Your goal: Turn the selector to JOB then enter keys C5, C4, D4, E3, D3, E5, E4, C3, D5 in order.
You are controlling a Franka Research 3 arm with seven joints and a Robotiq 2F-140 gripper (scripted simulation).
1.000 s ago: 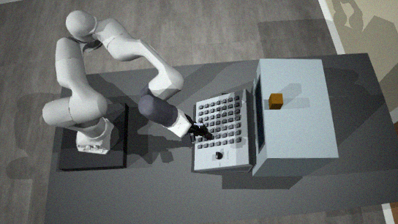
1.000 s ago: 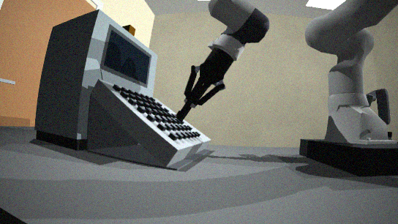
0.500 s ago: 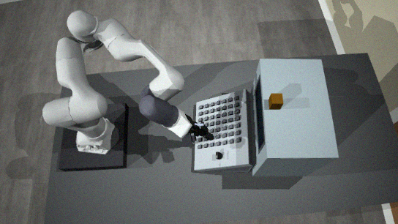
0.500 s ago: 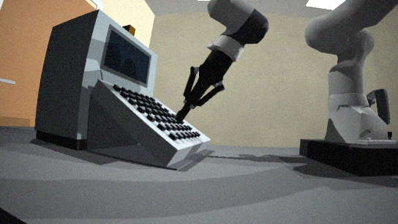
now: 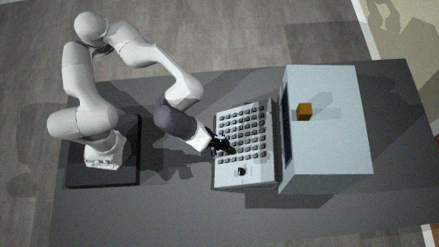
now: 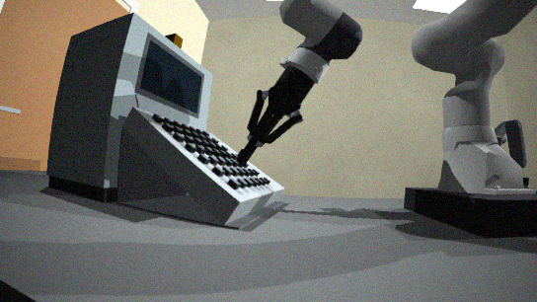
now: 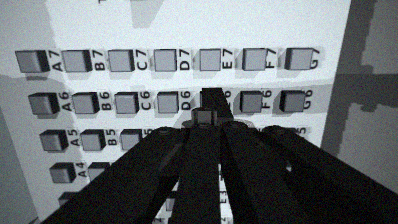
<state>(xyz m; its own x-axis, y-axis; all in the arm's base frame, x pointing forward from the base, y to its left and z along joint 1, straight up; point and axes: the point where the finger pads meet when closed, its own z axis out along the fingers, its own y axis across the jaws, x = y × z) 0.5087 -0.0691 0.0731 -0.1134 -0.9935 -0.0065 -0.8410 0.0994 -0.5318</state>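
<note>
The E6 key lies 30 mm below my hand and 20 mm ahead of it. The rest, counted from my hand: E5 key 30 mm to the left, 30 mm below, 20 mm ahead; C6 key 80 mm ahead, 10 mm to the right, 10 mm above; D6 key 50 mm ahead, 10 mm to the right, 10 mm below.
</note>
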